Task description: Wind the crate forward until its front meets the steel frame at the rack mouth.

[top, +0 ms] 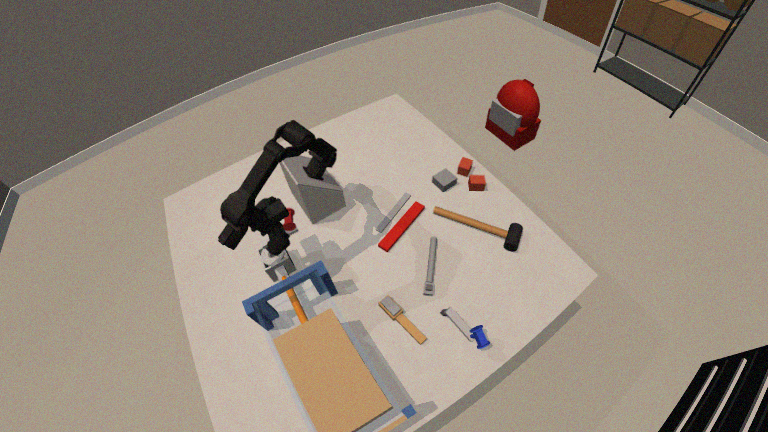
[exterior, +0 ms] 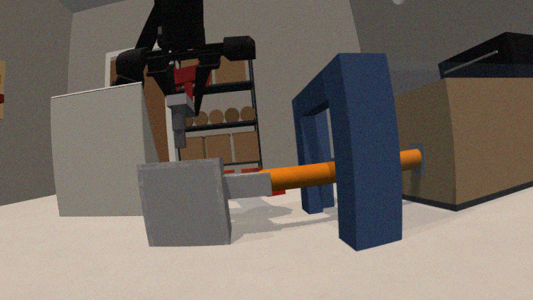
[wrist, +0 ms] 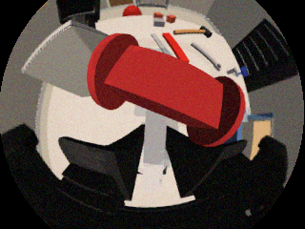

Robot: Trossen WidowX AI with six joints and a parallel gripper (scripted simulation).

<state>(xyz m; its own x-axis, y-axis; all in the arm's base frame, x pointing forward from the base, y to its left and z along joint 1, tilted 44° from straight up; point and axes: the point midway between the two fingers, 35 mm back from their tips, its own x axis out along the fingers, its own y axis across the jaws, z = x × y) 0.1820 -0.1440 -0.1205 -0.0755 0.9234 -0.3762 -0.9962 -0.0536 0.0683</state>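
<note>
Now: gripper tip 50 mm below the red knob and 20 mm to the right of it. Also, from my gripper tip: grey winch (120 mm below, 90 mm to the right, 20 mm behind); then blue steel frame (160 mm ahead, 80 mm to the right, 40 mm below); then red-knobbed crank (20 mm above, 10 mm to the right).
</note>
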